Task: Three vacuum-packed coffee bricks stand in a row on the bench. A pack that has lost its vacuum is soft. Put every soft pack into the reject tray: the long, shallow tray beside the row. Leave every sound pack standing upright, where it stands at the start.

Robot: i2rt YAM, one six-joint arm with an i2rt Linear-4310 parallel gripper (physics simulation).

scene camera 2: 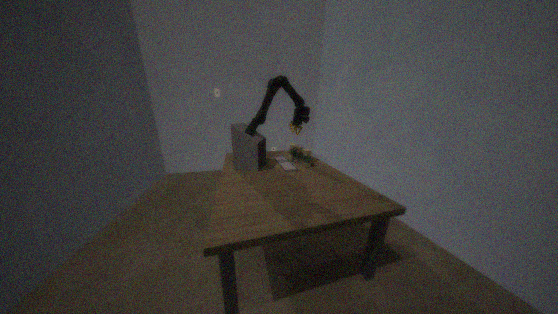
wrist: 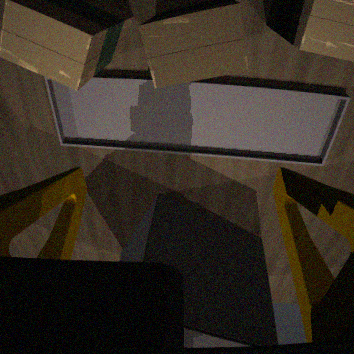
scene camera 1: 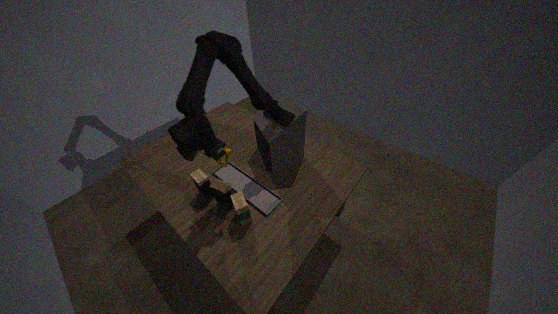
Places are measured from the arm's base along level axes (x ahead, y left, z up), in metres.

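Pixels of known places: gripper, fingertip midpoint: (scene camera 2: 294,133) (wrist: 179,177) (scene camera 1: 219,161); arm's base, link origin: (scene camera 2: 250,131) (scene camera 1: 278,115).
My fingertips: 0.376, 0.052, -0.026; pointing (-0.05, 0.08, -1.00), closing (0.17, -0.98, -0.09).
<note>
For each thing: its top centre in the pictures, then the offset to it from my fingertips, as dx, dy, dz. "spot": a spot on its surface instead. Level surfaces: height alone.
- end, surface spot: (wrist: 45,42) (scene camera 1: 237,200) spot: +0.020, +0.128, -0.118
- middle pack, top centre: (wrist: 190,30) (scene camera 1: 217,187) +0.047, +0.011, -0.118
- far-end pack, top centre: (wrist: 351,43) (scene camera 1: 201,174) +0.068, -0.111, -0.118
- wooden bench, surface height: dz -0.259
Three coffee bricks with tan tops stand in a row on the bench: a pack with a green band at one end (scene camera 1: 239,201) (wrist: 45,42), a middle pack (scene camera 1: 220,186) (wrist: 197,45) and a far-end pack (scene camera 1: 199,176) (wrist: 330,30). They look upright, the middle one turned a little. Which pack is soft cannot be told. The long, shallow reject tray (scene camera 1: 270,204) (scene camera 2: 287,164) (wrist: 260,120) lies beside the row, holding no pack; a shadow crosses it. My gripper (scene camera 1: 220,159) (scene camera 2: 296,129) (wrist: 179,177) is open and empty, high above the bench, apart from the packs.
The grey block (scene camera 1: 285,150) (scene camera 2: 245,150) that carries the arm stands on the opposite side of the tray from the row. The wooden bench (scene camera 1: 310,200) (scene camera 2: 300,200) extends beyond the tray, with its long edge past the row. Light is dim and the pictures are grainy.
</note>
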